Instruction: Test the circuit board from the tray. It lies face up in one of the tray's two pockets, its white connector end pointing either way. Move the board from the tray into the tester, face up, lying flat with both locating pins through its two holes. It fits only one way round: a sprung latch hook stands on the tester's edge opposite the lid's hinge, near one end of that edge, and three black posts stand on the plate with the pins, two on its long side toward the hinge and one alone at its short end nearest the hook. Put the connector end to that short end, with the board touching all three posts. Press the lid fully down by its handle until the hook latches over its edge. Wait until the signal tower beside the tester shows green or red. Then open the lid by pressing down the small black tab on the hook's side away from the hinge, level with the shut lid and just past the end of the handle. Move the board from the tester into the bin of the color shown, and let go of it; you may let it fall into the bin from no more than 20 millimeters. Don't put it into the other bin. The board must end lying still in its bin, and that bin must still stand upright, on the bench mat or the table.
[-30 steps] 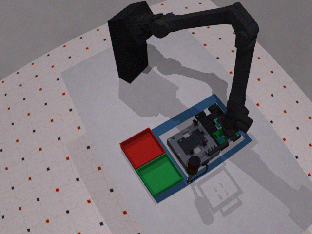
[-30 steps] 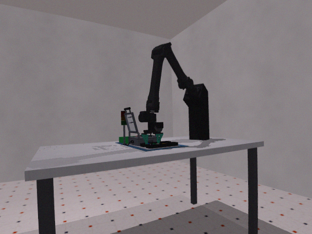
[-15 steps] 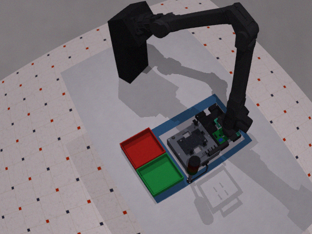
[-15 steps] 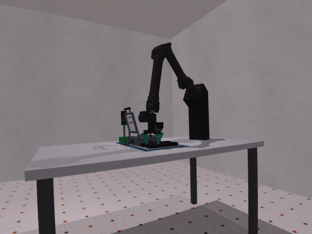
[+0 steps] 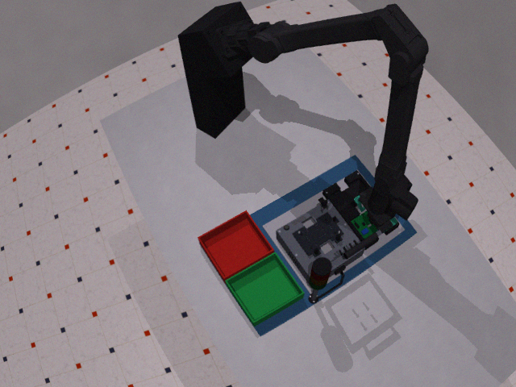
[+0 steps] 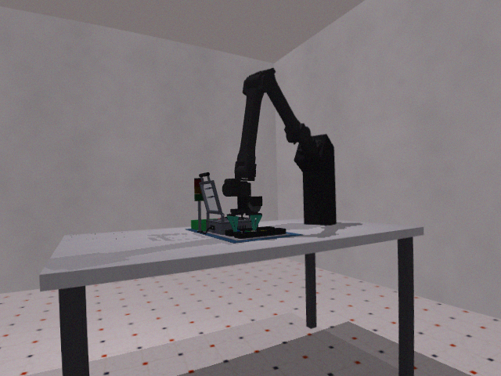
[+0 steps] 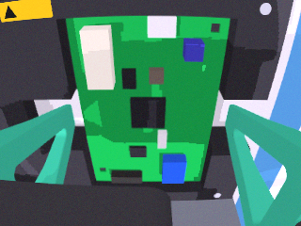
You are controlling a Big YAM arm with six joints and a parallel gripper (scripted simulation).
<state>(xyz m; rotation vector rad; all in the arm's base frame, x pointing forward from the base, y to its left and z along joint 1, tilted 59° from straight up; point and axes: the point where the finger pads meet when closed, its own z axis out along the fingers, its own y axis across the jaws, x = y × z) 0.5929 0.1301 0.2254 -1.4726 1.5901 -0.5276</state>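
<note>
Now: hand right at the green circuit board. From my hand the other things lie so: latch hook (80 mm behind, 130 mm to the right, 60 mm above); then tester lid (110 mm ahead, 160 mm to the right, 160 mm above); then tester plate (10 mm behind, 170 mm to the right, 50 mm above).
</note>
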